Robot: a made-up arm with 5 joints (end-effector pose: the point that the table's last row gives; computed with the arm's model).
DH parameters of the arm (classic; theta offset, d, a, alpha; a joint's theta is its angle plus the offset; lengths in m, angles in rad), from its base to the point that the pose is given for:
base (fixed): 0 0 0.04 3.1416
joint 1: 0 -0.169 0.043 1.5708
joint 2: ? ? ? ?
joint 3: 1.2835 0 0.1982 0
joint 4: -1.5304 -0.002 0 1.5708
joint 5: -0.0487 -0.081 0 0
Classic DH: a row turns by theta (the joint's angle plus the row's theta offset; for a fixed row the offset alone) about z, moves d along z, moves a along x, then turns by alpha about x.
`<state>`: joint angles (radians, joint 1 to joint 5).
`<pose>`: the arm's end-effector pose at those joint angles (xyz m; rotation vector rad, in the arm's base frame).
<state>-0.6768 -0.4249 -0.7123 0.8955 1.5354</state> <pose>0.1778 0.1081 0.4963 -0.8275 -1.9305 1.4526</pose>
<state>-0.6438 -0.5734 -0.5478 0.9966 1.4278</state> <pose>0.1704 0.0954 0.4810 -0.6976 -1.8113 1.4520</pose>
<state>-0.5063 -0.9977 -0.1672 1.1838 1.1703</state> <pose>0.1357 0.0508 0.4453 -0.5151 -1.6213 1.2604</pose>
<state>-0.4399 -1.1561 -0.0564 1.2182 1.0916</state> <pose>0.1186 0.0348 0.4347 -0.5013 -1.6122 1.1467</pose>
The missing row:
joint 2: -1.3239 0 0.1268 0
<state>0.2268 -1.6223 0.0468 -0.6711 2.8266</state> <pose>-0.0978 0.0298 0.4548 2.7881 0.1911 0.9395</pose>
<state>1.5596 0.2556 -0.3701 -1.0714 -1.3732</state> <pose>0.0417 -0.3303 0.3858 -0.2101 -3.0467 -0.5932</pose>
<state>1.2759 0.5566 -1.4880 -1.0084 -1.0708</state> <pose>0.1011 -0.2080 0.4963 0.2315 2.9543 -0.5150</pose>
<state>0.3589 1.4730 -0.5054 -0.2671 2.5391</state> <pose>0.3663 -0.1245 -0.0606 -1.0364 -0.1526 1.9722</pose>
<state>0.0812 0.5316 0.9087 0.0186 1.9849</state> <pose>0.2141 -0.0162 -0.0165 -0.1097 -0.0691 1.8528</pose>
